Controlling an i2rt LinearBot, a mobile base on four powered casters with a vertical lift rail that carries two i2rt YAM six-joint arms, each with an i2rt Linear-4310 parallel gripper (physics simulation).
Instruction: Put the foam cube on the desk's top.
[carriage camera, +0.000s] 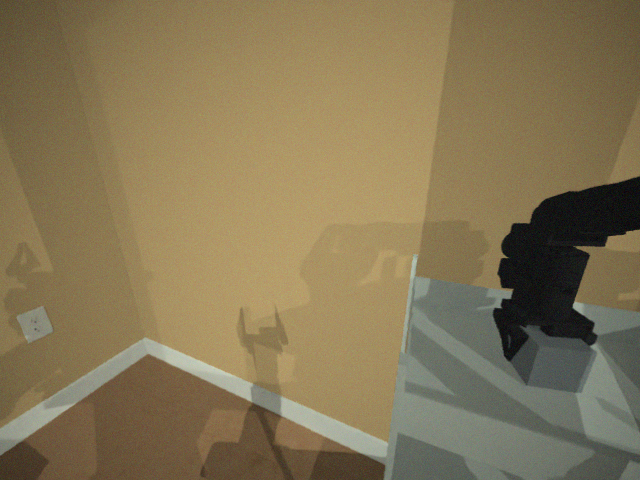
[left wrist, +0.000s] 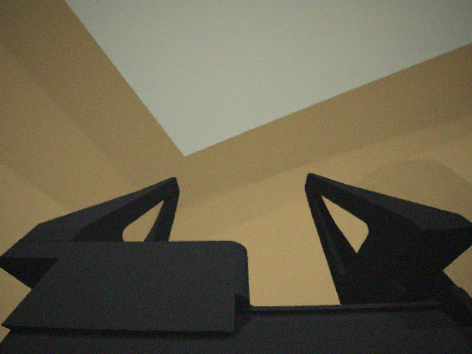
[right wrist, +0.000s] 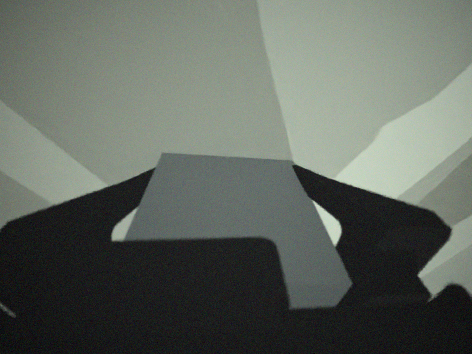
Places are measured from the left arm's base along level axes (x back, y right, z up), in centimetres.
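Pixels of known places: left gripper, fingertip midpoint: (left wrist: 241, 182); right gripper, fingertip midpoint: (right wrist: 227, 173).
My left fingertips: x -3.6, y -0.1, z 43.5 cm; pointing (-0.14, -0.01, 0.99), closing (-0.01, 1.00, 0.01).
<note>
Behind a point stands the place of what it marks.
The foam cube (carriage camera: 562, 367) @[x -23.3, y 69.3, z 11.4 cm] (right wrist: 220, 205) @[x -30.6, y 69.6, z 10.9 cm] is grey and sits at the lower right of the carriage view, on or very close above a pale grey surface (carriage camera: 449, 418) @[x -13.9, y 49.3, z 11.9 cm] (right wrist: 150, 75) @[x -34.8, y 66.7, z 6.9 cm]. Whether this surface is the desk's top, I cannot tell. My right gripper (carriage camera: 552, 352) (right wrist: 227, 173) @[x -29.2, y 69.8, z 6.9 cm] points down over the cube and is shut on it, one finger against each of two opposite sides. The cube's upper part is hidden by the gripper in the carriage view. My left gripper (left wrist: 241, 182) @[x -3.6, y -0.1, z 43.5 cm] is open and empty, facing the upper walls and ceiling.
The pale surface has a thin raised edge (carriage camera: 409, 310) @[x -46.1, y 53.9, z 4.9 cm] at its left, by the tan wall (carriage camera: 310, 155) @[x -62.2, y 28.9, z 39.9 cm]. Brown floor (carriage camera: 149, 413) @[x -64.0, y -37.1, z -59.3 cm] and a white baseboard (carriage camera: 217, 375) @[x -77.6, y -14.3, z -52.7 cm] lie to the left. A wall outlet (carriage camera: 35, 324) @[x -65.4, y -72.0, z -19.1 cm] is at the far left. Arm shadows fall on the wall.
</note>
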